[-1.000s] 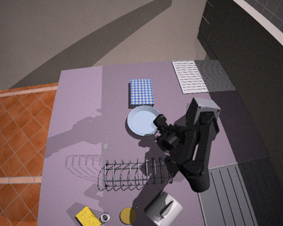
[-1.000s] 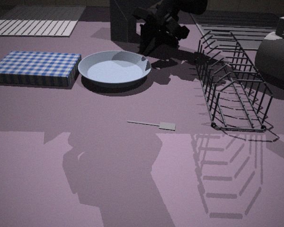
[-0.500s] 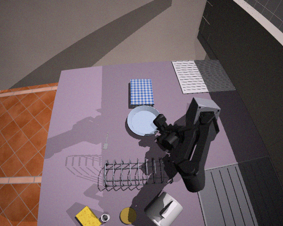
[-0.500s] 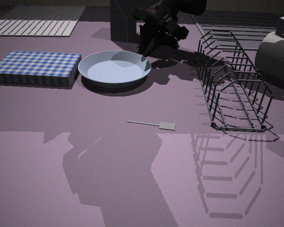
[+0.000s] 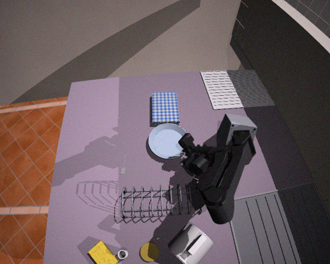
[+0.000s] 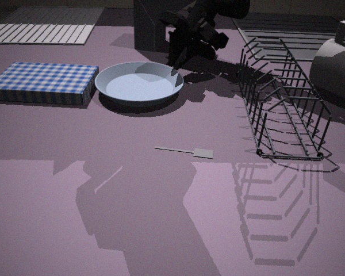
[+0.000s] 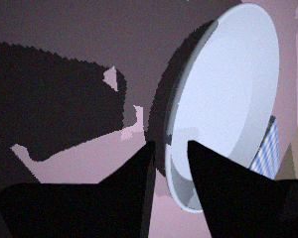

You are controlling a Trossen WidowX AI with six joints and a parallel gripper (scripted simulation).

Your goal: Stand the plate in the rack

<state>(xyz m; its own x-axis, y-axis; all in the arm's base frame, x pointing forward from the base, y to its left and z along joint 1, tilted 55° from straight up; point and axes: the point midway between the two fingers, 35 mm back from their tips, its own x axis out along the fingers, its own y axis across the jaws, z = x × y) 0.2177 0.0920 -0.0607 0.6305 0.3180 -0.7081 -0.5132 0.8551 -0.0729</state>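
Now: the pale blue plate 90 mm ahead of my hand, 80 mm to the right of it and 40 mm below it. Also, from my hand: yellow disc (140 mm ahead, 420 mm to the left, 50 mm below); then small spatula (300 mm ahead, 60 mm to the left, 60 mm below); then white toaster (10 mm behind, 400 mm to the left, 10 mm above).
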